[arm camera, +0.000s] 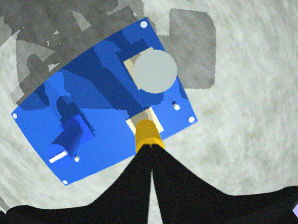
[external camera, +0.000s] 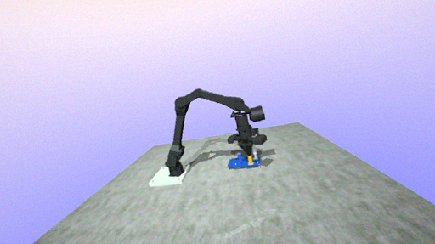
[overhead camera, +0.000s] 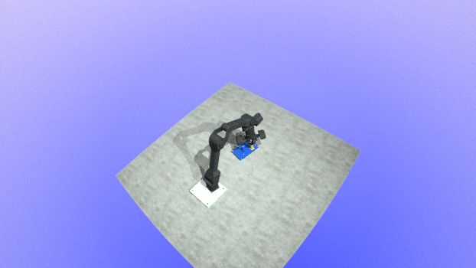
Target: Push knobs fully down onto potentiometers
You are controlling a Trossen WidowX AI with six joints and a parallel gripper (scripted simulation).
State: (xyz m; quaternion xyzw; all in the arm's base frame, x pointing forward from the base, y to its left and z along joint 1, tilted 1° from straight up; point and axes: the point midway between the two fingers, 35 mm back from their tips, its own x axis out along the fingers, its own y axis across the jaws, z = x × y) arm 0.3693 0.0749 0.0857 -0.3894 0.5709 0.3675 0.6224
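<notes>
My gripper tip is 2 cm above the orange knob. From my gripper tip the other things lie so: dark blue part: 5 cm behind, 2 cm to the left, 2 cm below; then blue knob: 5 cm behind, 2 cm to the left, 1 cm below.
</notes>
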